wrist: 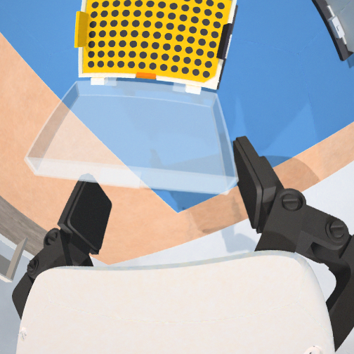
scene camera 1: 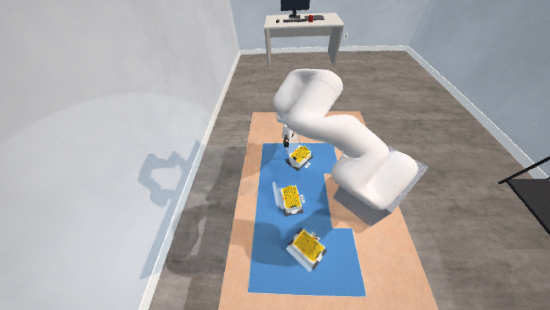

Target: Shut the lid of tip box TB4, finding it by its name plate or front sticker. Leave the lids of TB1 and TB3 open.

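Frame: origin at the arm's base, x ahead, y left, z up, level; millimetres.
Seen in the pictures: gripper, fingertip midpoint: (scene camera 1: 288, 141).
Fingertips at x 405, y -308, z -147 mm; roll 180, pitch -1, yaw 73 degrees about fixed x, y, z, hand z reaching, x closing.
Observation:
Offsets run from my fingertips to a thing's middle. "*": to the spot under its first point. Level surfaces: height alone.
Three tip boxes with yellow racks stand in a row: a far one @(dy +38, dx -75, dz -69 mm) (scene camera 1: 300, 155) (wrist: 155, 40), a middle one @(dy +329, dx -20, dz -69 mm) (scene camera 1: 291, 197) and a near one @(dy +560, dx -102, dz -69 mm) (scene camera 1: 308, 245). Their name plates are too small to read, so I cannot tell which is TB4. The far box's clear lid (wrist: 140, 135) is open and leans out toward my gripper. The middle box's lid @(* dy +356, dx +53, dz +11 mm) (scene camera 1: 276, 194) stands open on its left side, and the near box's lid (scene camera 1: 299, 258) is open at its lower left. My gripper (scene camera 1: 287, 139) (wrist: 162, 174) is open and empty, at the free edge of the far box's lid; contact cannot be told.
The boxes stand on a blue mat @(dz -133 mm) (scene camera 1: 272, 275) (wrist: 285, 100) on a tan table top @(dz -136 mm) (scene camera 1: 235, 260) (wrist: 135, 225). Part of another box (wrist: 338, 27) shows at the wrist view's top right. The arm's base is right of the mat. A desk (scene camera 1: 305, 31) stands far behind.

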